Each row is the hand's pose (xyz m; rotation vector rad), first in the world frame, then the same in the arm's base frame.
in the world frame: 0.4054 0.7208 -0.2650 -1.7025 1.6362 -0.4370
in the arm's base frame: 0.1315 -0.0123 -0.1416 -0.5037 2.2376 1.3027
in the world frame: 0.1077 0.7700 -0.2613 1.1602 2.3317 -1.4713
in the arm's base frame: 0.0419 -0.0745 0.1397 -0.4973 -1.6602 0.2362
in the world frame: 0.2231 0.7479 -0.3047 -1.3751 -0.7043 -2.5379
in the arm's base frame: 0.0571 -0.0131 0.0316 -1.9658 1.2161 -1.3056
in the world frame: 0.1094 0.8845 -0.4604 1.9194 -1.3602 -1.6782
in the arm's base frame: 0.0531 0.1447 0.2074 -0.3412 0.2010 2.7748
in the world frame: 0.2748 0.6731 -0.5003 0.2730 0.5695 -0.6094
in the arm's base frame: -0.0599 0.1537 -0.0391 1.2872 1.9733 -0.7821
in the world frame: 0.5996 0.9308 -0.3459 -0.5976 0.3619 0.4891
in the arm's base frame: 0.3519 0.1788 -0.1989 1.0086 1.0847 0.4415
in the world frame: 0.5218 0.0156 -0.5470 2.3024 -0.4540 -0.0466
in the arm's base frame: -0.4971 0.0440 -0.5797 -2.1606 0.3114 1.8051
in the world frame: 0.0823 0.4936 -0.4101 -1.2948 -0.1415 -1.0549
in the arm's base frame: -0.2513 -0.0354 0.0315 -0.5699 1.4777 -0.4510
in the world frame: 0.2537 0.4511 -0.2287 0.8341 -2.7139 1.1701
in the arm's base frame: -0.1362 -0.1715 -0.1483 0.4990 -2.0952 -0.9387
